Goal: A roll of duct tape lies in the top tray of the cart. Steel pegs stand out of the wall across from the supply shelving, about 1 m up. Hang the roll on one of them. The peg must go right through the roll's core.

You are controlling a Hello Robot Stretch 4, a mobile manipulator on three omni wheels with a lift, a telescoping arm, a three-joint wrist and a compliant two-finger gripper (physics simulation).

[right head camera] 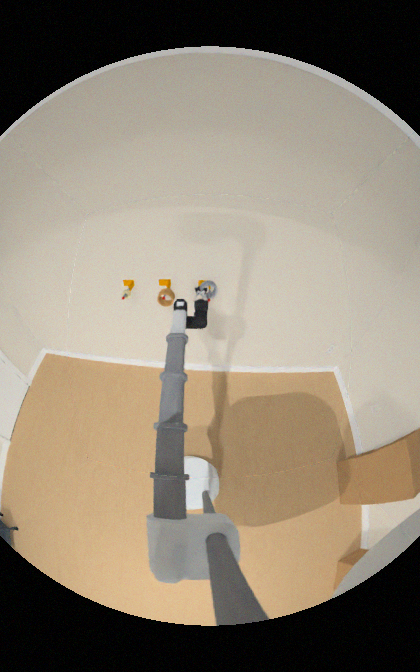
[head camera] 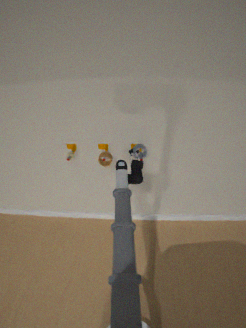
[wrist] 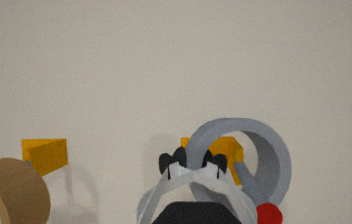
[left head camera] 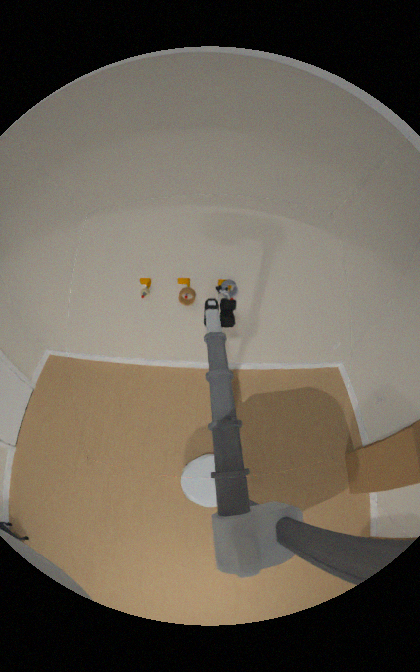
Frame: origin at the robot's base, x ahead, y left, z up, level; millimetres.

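Seen in the pictures: gripper, between the fingertips: (head camera: 133, 150) (wrist: 192, 159).
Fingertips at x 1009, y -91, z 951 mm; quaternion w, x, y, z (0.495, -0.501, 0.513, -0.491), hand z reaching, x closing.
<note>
Pixels of each thing's middle, then the offset from my fingertips to it.
- grey duct tape roll, middle of its body: (wrist: 233, 165) (head camera: 139, 151) dx -21, dy -41, dz -2 mm
- steel peg, middle of its body: (wrist: 211, 171) dx -31, dy -17, dz -4 mm
- tan roll, middle of its body: (head camera: 105, 159) dx -51, dy +204, dz -36 mm
The grey duct tape roll (head camera: 145, 150) (left head camera: 236, 288) (right head camera: 215, 289) (wrist: 282, 160) stands on edge near the wall, at the rightmost peg. My gripper (head camera: 134, 151) (left head camera: 223, 289) (right head camera: 201, 290) (wrist: 192, 159) is shut on the roll's left side, one finger inside the core. In the wrist view the steel peg (wrist: 249, 179) shows through the core, from its yellow mount (wrist: 220, 146) to its red tip (wrist: 270, 214). The tip overlaps the roll's lower right rim and appears in front of it. The fingers and palm hide the roll's lower left part.
A tan roll (head camera: 99, 159) (left head camera: 180, 296) (right head camera: 159, 297) (wrist: 35, 187) hangs at the middle peg. A small pale item (left head camera: 145, 289) (right head camera: 127, 293) is at the left peg. A brown box (left head camera: 385, 465) (right head camera: 380, 480) stands at the right wall.
</note>
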